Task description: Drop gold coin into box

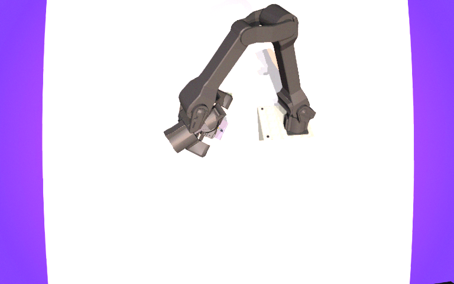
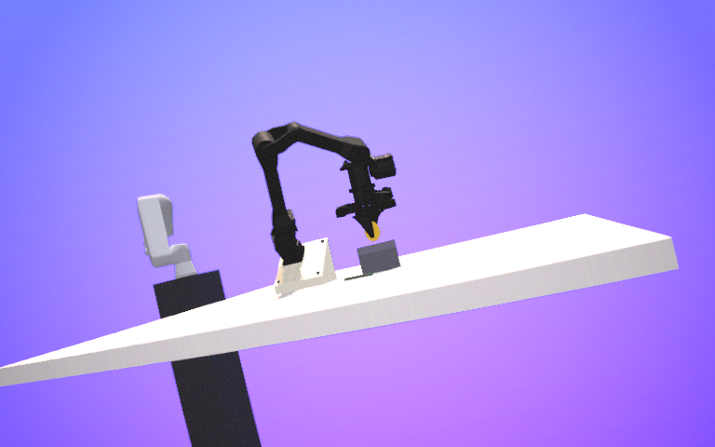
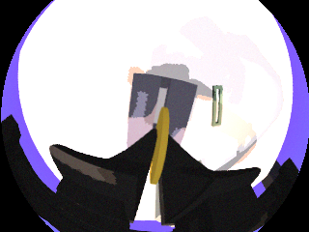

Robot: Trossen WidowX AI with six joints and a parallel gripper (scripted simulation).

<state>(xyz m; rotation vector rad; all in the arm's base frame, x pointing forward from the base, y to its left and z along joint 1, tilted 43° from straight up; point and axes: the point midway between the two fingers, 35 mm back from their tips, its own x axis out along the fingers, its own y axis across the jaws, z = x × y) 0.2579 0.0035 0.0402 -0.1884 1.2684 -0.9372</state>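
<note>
My gripper tip is 20 mm below the gold coin.
</note>
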